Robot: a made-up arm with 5 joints.
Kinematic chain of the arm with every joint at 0, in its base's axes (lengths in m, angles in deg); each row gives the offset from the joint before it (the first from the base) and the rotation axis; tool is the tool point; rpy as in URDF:
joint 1: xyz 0 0 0.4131 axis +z
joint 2: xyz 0 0 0 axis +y
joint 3: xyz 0.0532 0 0.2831 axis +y
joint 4: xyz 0.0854 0 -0.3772 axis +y
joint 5: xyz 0.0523 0 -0.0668 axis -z
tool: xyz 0 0 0 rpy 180 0 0
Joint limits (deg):
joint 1: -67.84..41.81
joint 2: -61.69..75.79
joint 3: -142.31..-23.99
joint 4: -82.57..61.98
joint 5: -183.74..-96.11
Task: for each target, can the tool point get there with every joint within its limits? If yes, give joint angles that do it. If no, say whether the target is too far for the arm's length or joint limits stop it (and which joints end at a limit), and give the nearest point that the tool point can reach.
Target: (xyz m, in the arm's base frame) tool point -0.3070 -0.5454 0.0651
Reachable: no: joint limits stop it (at a limit: joint 1) | nearest point 0.1468 -0.3606 0.0651 | short by 0.490 m
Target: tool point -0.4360 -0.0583 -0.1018
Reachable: no: joint limits stop it (at a limit: joint 2, joint 3) | nearest point -0.0323 -0.0043 0.0939 | short by 0.452 m
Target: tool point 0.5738 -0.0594 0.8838
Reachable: yes | joints -5.91 27.04 -132.46 8.39 -172.64
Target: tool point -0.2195 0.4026 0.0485
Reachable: no: joint limits stop it (at a limit: joint 2, joint 3, joint 4) | nearest point -0.0183 0.0337 0.1097 | short by 0.425 m
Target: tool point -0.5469 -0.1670 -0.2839
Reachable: no: too far | nearest point 0.0322 -0.0791 0.0049 | short by 0.653 m
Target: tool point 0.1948 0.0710 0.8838
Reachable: yes | joints 20.03 -49.99 -54.41 -4.84 -119.43
